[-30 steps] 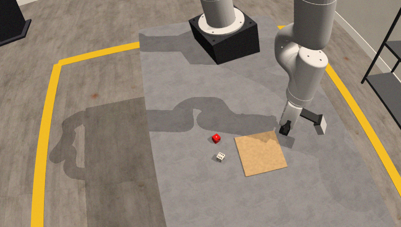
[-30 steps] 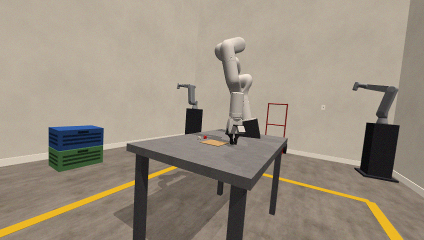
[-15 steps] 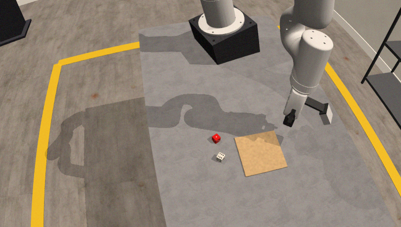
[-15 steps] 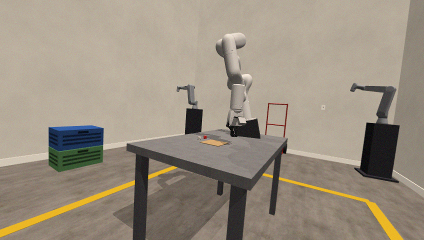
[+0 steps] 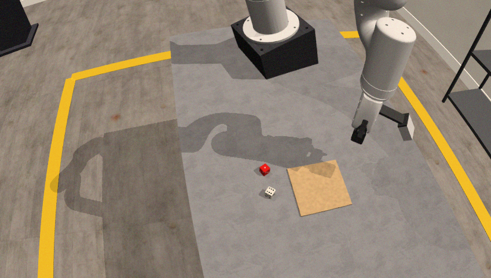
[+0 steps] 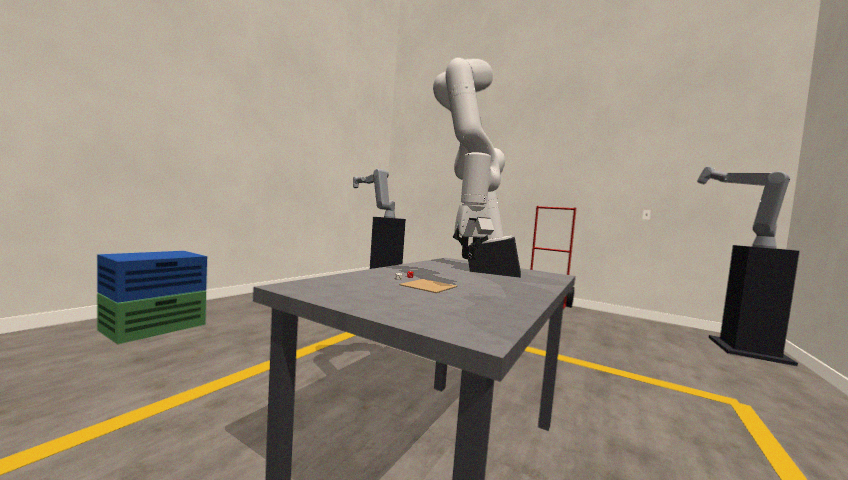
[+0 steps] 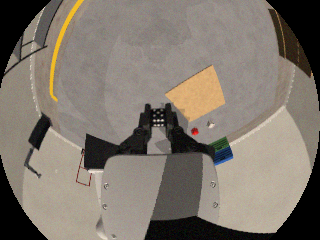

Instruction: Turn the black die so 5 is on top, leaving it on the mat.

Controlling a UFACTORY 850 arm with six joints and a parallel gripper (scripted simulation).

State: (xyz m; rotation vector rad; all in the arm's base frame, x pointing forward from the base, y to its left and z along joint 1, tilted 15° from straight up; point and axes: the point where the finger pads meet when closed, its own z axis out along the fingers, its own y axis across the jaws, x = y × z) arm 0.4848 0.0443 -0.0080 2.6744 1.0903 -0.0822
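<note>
The mat is 12 cm below my hand, 11 cm to the right of it and 5 cm ahead of it. Round my hand: white die: 24 cm to the right, 11 cm below, 2 cm ahead; black die: 1 cm below; red die: 23 cm to the right, 11 cm below, 4 cm behind.
</note>
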